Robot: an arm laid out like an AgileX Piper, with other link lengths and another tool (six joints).
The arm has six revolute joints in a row. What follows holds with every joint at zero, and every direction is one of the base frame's. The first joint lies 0.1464 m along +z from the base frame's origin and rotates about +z. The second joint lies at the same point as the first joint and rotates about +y. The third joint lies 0.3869 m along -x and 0.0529 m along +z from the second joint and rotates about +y. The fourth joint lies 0.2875 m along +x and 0.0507 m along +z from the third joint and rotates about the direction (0.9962, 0, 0.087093). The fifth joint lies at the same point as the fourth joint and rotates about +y. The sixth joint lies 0.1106 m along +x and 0.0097 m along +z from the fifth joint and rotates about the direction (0.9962, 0, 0.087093). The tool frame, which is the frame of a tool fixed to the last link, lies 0.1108 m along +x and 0.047 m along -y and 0.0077 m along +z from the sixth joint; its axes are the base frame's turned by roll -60.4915, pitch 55.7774 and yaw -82.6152 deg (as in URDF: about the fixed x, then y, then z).
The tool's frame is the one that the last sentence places.
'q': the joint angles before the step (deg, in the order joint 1, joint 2, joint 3, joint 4, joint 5, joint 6). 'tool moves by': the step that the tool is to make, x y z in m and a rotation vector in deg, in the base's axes. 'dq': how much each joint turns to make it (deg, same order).
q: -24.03, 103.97, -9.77, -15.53, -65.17, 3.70
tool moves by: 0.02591, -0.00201, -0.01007, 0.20, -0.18, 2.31
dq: 0.00, 3.84, -4.02, -2.45, 0.00, 0.34
